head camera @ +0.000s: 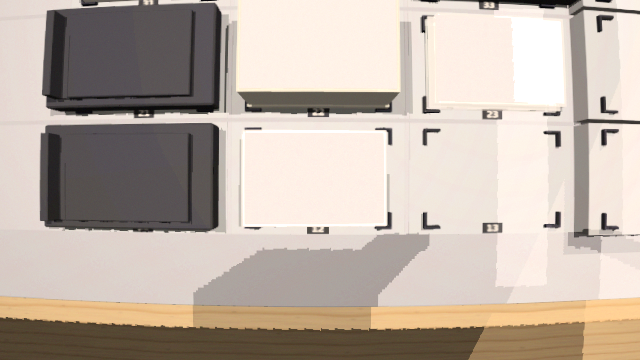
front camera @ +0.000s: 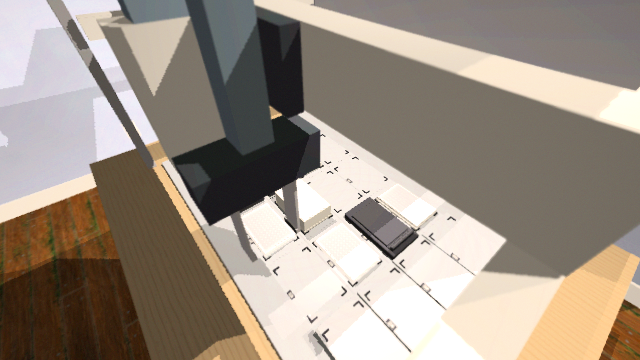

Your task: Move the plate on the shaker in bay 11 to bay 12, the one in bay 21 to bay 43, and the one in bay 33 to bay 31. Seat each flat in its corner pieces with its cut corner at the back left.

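Frame: origin at the robot's base, x ahead, y left, z up, level; metres.
Seen in the pictures: gripper, fingertip midpoint: (front camera: 271, 238); robot's base, link origin: (head camera: 79, 222).
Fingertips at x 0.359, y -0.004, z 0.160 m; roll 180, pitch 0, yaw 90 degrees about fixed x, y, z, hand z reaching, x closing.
Observation:
Offsets run from my fingertips to a thing's top centre. "pt": to the spot under its first point.
My gripper (front camera: 276, 245) is open and empty high on the front left side of the deck; it is not seen in the head view. Seen past its jaws, a white plate {dx -0.134, dy +0.047, dz -0.143 m} (front camera: 270, 229) (head camera: 315, 177) lies in bay 12. In the head view its left edge covers the left corner pieces and a thin gap shows at the right; flatness and cut corner cannot be told. The dark shakers in bay 11 {dx -0.299, dy +0.048, dz -0.129 m} (head camera: 127, 177) and bay 21 {dx -0.299, dy +0.155, dz -0.129 m} (head camera: 130, 55) are bare. The shaker in bay 33 {dx +0.037, dy +0.262, dz -0.129 m} (front camera: 382, 225) is bare. A white plate {dx +0.033, dy +0.368, dz -0.146 m} (front camera: 406, 204) lies in bay 43. Bay 31's plate is hidden.
A tall cream box {dx -0.131, dy +0.154, dz -0.118 m} (front camera: 307, 202) (head camera: 318, 50) stands in bay 22. Another white plate {dx +0.033, dy +0.154, dz -0.146 m} (front camera: 347, 250) (head camera: 470, 60) lies in bay 23. Bay 13 {pt dx +0.001, dy +0.046, dz -0.160 m} (head camera: 460, 180) shows four corner pieces. A large beam (front camera: 425, 135) spans the back right, and a cream column (front camera: 165, 90) stands beside the gripper.

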